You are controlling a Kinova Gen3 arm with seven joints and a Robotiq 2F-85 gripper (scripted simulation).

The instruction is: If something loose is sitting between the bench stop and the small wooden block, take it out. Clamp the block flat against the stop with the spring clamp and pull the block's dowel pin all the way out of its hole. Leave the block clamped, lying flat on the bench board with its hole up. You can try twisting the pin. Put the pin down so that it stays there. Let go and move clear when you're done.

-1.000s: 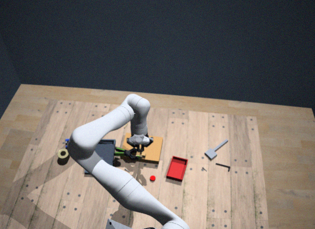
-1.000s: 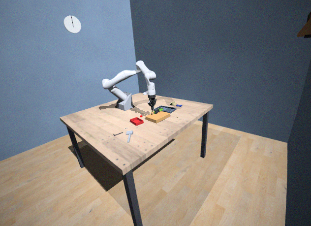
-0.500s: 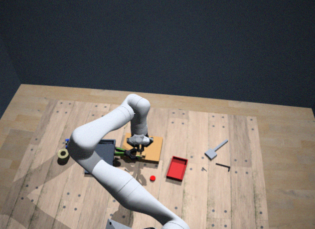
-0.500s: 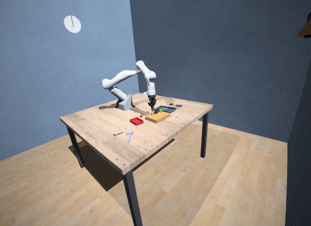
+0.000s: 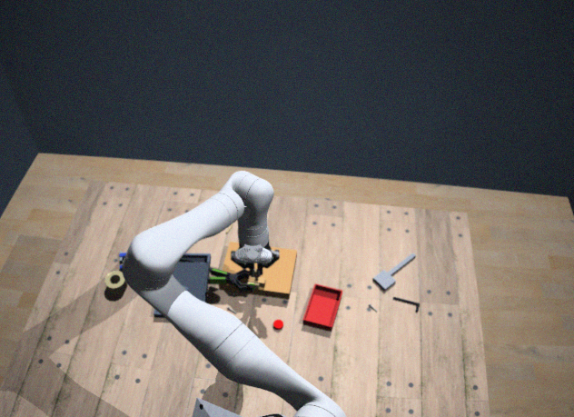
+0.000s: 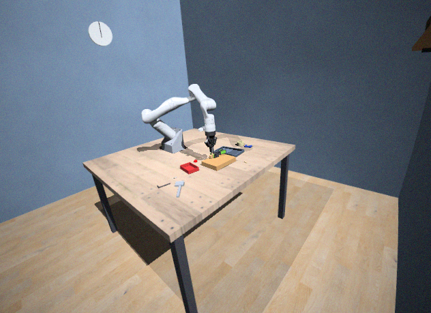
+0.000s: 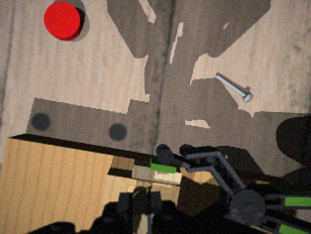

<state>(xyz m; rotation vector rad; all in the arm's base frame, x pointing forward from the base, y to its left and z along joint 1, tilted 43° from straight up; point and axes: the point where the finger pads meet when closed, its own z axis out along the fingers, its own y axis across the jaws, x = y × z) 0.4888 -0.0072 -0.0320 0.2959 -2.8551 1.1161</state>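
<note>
Now: the wooden block 60 mm below my hand. Round my hand: dowel pin 20 mm below; then bench board 50 mm ahead, 10 mm to the left, 70 mm below; then red disc 100 mm behind, 80 mm to the right, 90 mm below.
</note>
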